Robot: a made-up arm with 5 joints.
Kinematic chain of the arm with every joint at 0, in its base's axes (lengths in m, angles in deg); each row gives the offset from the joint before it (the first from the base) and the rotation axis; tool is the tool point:
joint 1: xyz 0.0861 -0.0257 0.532 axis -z
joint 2: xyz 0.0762 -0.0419 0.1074 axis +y
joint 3: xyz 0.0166 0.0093 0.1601 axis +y
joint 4: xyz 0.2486 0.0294 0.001 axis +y
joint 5: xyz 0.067 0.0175 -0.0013 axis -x
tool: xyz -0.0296 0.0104 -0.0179
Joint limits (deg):
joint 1: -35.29..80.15
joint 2: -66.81..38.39
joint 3: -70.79..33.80
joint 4: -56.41..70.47
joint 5: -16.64..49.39
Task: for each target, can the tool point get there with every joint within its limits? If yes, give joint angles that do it. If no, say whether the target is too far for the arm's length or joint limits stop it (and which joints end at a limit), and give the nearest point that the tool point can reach.
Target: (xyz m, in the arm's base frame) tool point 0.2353 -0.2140 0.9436
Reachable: yes | joints 56.08 -21.31 -24.09 57.22 17.80
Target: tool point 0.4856 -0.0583 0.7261
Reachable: yes | joints 8.53 10.86 -1.04 3.84 -7.67
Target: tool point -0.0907 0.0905 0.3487
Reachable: no: joint limits stop it (at a limit: joint 1, joint 2, joint 3, joint 5) | nearest point 0.2563 0.1308 0.5003 | short by 0.381 m
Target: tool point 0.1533 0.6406 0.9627
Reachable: no: too far | nearest point 0.0657 0.2635 0.8924 | short by 0.393 m
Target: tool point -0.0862 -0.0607 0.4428
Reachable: no: joint limits stop it (at a limit: joint 1, joint 2, joint 3, joint 5) | nearest point 0.1319 -0.2456 0.5063 | short by 0.293 m
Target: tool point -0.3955 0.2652 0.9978
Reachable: no: too far | nearest point -0.1620 0.1242 0.8993 | short by 0.290 m
